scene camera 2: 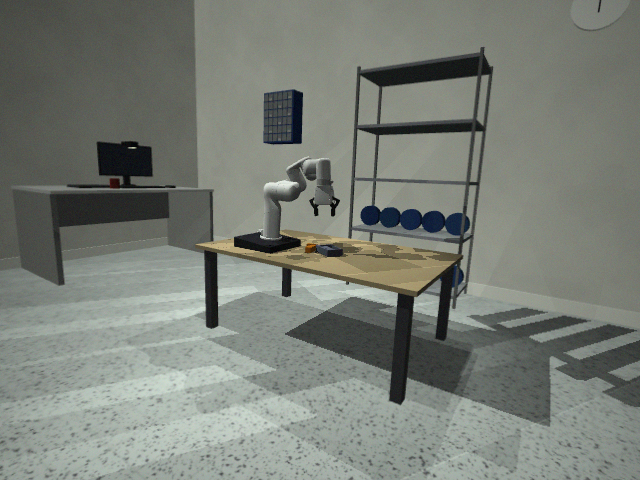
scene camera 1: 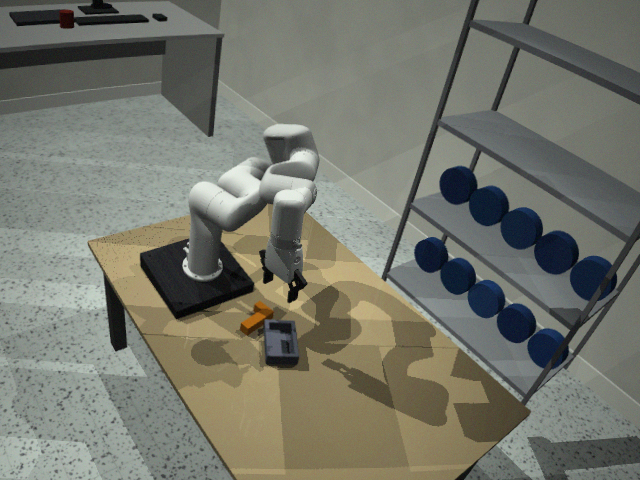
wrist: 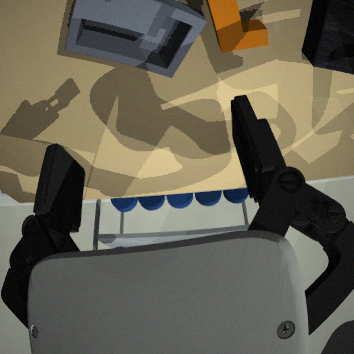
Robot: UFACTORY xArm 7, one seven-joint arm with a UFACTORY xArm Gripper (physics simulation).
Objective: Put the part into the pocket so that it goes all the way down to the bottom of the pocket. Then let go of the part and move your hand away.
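Frame: origin at the arm's base, x left, y back, z up, level; centimetres.
Where they show: gripper, fingertip midpoint: [scene camera 2: 324, 216] [scene camera 1: 279, 290] [wrist: 144, 135]; arm's base at its link origin: [scene camera 2: 271, 237] [scene camera 1: 202, 267].
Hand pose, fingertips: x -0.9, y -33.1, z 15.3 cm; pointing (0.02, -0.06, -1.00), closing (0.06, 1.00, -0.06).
Each offset is from my fingertips to the centre of the thing. Level surfaces: height alone.
The orange L-shaped part @[dy +9.0, dx +1.3, dz -18.4 cm] [scene camera 1: 253, 323] [scene camera 2: 310, 248] [wrist: 224, 25] lies flat on the table, beside the grey block with the pocket @[dy -3.0, dx +0.8, dz -18.1 cm] [scene camera 1: 281, 358] [scene camera 2: 330, 252] [wrist: 125, 12]. The pocket is a recess in the block's top, with shadows across it in the wrist view. The part is outside the block, on the side toward the robot's base. My gripper [scene camera 1: 279, 290] [scene camera 2: 324, 213] [wrist: 144, 135] is open with nothing between its fingers. It hangs well above the table, apart from both the part and the block.
The black base plate [scene camera 1: 165, 273] [scene camera 2: 248, 241] [wrist: 331, 40] under the arm is near the part on the wooden table @[dz -19.9 cm] [scene camera 1: 330, 444] [scene camera 2: 372, 273]. A shelf rack [scene camera 1: 516, 149] [scene camera 2: 423, 70] with blue discs stands beyond the table. A desk [scene camera 1: 129, 32] [scene camera 2: 36, 191] stands farther off.
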